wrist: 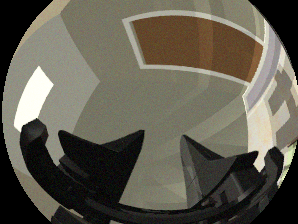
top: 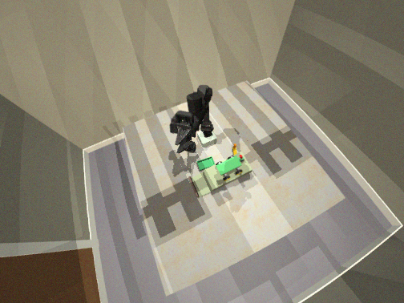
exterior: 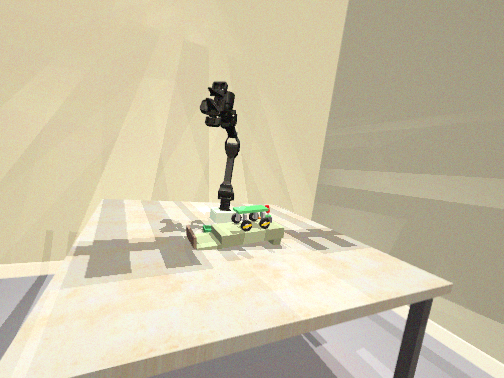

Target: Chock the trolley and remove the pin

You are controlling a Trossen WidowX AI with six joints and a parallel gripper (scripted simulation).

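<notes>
Right now my gripper tip is 17 cm past the yellow chock, 37 cm to the right of it and 57 cm above it. The rest, counted from my gripper tip: red-headed stop pin 6 cm behind, 35 cm to the left, 47 cm below; brown stop plate 1 cm behind, 1 cm to the right, 57 cm below; trolley 3 cm behind, 25 cm to the left, 49 cm below.
</notes>
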